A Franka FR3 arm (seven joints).
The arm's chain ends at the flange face. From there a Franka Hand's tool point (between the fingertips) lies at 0.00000 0.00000 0.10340 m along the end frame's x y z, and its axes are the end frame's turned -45 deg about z.
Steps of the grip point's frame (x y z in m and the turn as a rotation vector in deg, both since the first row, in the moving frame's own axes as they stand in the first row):
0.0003 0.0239 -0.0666 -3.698 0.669 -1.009
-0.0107 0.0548 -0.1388 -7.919 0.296 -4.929
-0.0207 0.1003 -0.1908 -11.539 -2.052 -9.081
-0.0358 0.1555 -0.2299 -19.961 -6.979 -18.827
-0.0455 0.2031 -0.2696 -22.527 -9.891 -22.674
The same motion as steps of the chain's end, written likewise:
0.0115 0.0129 -0.0664 -2.142 3.088 -1.009
0.0203 0.0371 -0.1378 -5.390 5.809 -4.929
0.0429 0.0694 -0.1886 -9.610 6.708 -9.081
0.0632 0.1049 -0.2230 -19.049 9.180 -18.827
0.0883 0.1398 -0.2603 -22.923 8.935 -22.674

